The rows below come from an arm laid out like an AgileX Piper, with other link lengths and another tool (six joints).
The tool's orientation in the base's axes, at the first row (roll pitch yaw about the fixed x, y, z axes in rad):
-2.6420, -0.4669, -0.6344
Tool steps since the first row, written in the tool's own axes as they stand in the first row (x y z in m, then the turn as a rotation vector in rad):
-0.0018, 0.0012, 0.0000, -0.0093, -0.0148, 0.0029
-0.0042, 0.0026, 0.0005, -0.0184, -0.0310, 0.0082
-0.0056, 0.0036, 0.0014, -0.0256, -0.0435, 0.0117
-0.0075, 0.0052, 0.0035, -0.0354, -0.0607, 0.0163
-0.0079, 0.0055, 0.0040, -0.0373, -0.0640, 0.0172
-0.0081, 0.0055, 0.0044, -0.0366, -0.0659, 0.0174
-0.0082, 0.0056, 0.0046, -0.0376, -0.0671, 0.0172
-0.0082, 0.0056, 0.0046, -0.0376, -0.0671, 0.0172
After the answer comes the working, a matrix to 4 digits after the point.
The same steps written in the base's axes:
-0.0017, 0.0000, -0.0013, 0.0002, 0.0177, -0.0001
-0.0036, 0.0001, -0.0034, 0.0024, 0.0369, -0.0014
-0.0044, 0.0002, -0.0052, 0.0037, 0.0516, -0.0021
-0.0051, 0.0002, -0.0083, 0.0054, 0.0719, -0.0027
-0.0052, 0.0002, -0.0090, 0.0057, 0.0758, -0.0029
-0.0051, 0.0004, -0.0094, 0.0070, 0.0770, -0.0019
-0.0051, 0.0004, -0.0097, 0.0066, 0.0785, -0.0017
-0.0051, 0.0004, -0.0097, 0.0066, 0.0785, -0.0017

The tool's axes in the first row as the columns of a matrix, in the base's axes (rounded; the answer above uses it unrounded):
0.7192, -0.3466, 0.6022
-0.5293, -0.8348, 0.1517
0.4501, -0.4278, -0.7838

